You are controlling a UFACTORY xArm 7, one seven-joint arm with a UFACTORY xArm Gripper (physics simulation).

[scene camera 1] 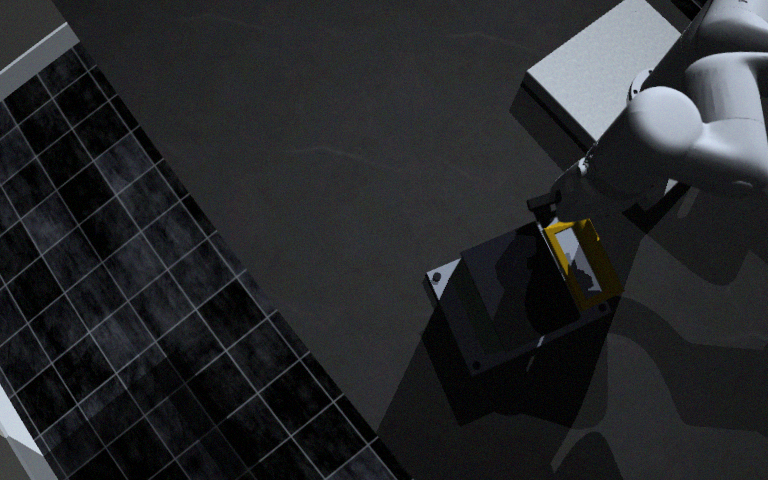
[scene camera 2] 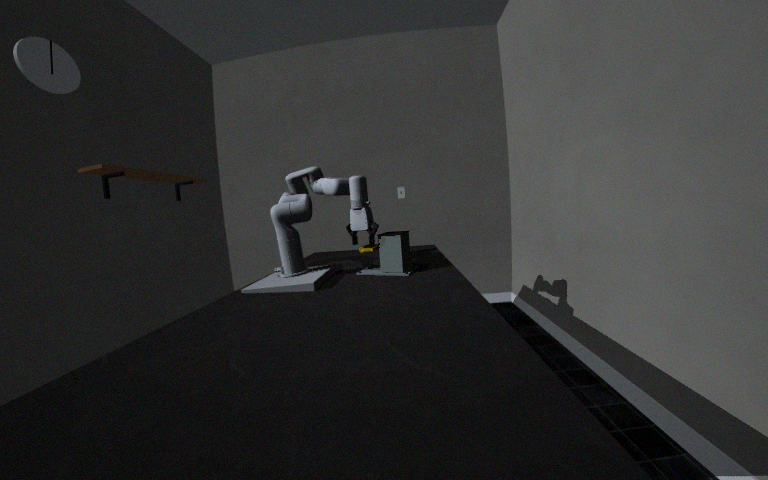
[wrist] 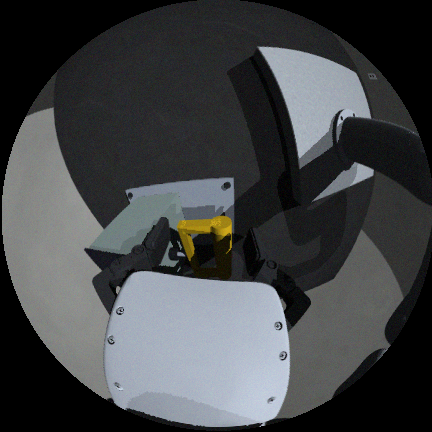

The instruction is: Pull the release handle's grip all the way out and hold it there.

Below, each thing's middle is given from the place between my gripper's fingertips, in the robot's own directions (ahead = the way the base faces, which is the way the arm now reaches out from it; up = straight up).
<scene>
My hand is 130 mm above the light base plate [scene camera 1: 475, 359], 100 mm short of it and 20 mm to the right of it.
</scene>
